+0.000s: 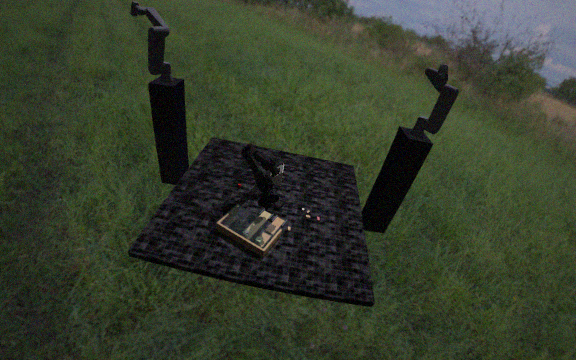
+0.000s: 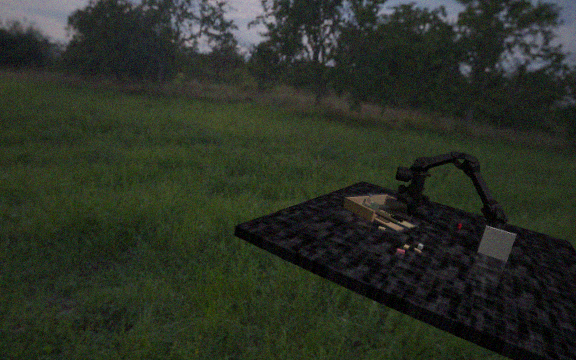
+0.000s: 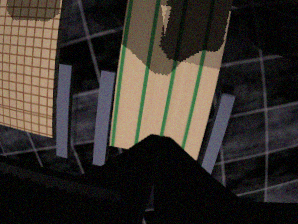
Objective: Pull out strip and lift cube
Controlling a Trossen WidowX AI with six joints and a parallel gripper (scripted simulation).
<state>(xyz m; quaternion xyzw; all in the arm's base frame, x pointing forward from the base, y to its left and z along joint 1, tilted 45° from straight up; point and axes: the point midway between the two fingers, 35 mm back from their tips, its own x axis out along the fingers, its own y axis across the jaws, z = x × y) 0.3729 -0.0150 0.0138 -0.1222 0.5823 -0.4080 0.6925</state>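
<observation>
Now: gripper tip 90 mm short of the strip, 40 mm to the left of it and 40 mm above it.
</observation>
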